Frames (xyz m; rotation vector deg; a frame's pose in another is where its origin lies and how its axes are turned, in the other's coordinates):
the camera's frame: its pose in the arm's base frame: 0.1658 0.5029 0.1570 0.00 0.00 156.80
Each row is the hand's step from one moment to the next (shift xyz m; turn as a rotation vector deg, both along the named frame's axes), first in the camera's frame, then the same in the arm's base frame.
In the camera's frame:
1: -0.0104 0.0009 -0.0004 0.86 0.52 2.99
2: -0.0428 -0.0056 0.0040 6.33 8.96 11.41
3: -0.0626 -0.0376 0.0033 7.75 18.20 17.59
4: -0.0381 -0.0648 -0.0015 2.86 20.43 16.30
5: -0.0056 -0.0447 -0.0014 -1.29 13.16 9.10
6: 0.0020 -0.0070 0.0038 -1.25 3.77 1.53
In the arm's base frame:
1: 0.0092 -0.0049 -0.0004 -1.00 -0.14 2.99
2: 0.0415 -0.0117 0.0040 -9.35 -5.74 11.41
3: 0.0724 0.0099 0.0033 -14.29 -13.68 17.59
4: 0.0605 0.0446 -0.0015 -10.68 -17.65 16.30
5: 0.0228 0.0389 -0.0014 -4.00 -12.60 9.10
6: 0.0009 0.0072 0.0038 -0.34 -3.96 1.53

